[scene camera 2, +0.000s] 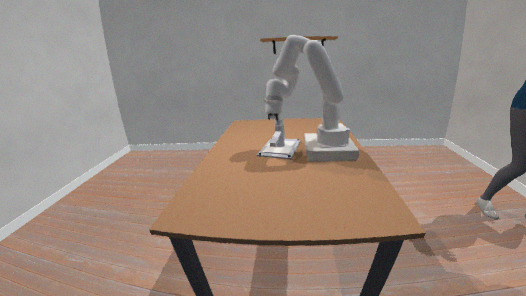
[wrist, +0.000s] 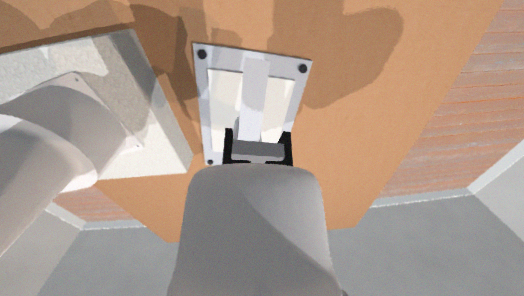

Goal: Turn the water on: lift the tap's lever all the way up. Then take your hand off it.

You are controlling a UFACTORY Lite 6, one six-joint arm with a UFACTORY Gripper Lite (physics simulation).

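Frame: origin at the arm's base, x down, y right, z back, level; centimetres.
Seen in the pictures: hand, tool point: (scene camera 2: 273, 117) (wrist: 256, 150); arm's base, link origin: (scene camera 2: 329, 142) (wrist: 85, 123).
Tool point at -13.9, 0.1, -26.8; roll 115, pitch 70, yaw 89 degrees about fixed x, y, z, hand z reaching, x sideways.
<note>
Offsets run from my tool point to a thing's middle, as dx, dy, dz. "*": to the spot under its first point. Level surfaces: height alone.
The white tap {* +12.3, +6.9, +3.7} (scene camera 2: 280, 137) stands on a flat white plate (scene camera 2: 267, 152) (wrist: 201, 95) with dark screws at its corners. Its spout {+11.1, +2.7, +1.0} (scene camera 2: 275, 139) (wrist: 254, 100) reaches toward the near side of the table in the scene view. The tap's lever {+5.3, +9.2, +3.6} (scene camera 2: 279, 121) shows as a narrow light piece rising from the top of the tap, close to the fingers. My gripper (scene camera 2: 273, 117) (wrist: 257, 133) is over the tap's top; its black fingers stand partly apart and look shut on the lever. The grip itself is mostly hidden behind the gripper's grey front in the wrist view.
The robot's base block (scene camera 2: 332, 152) (wrist: 150, 162) stands beside the plate. Both rest toward the far end of the brown table {dx +18.9} (scene camera 2: 290, 200) (wrist: 350, 150). A wooden shelf (scene camera 2: 330, 38) hangs on the back wall. A person (scene camera 2: 512, 135) is partly visible at the right.
</note>
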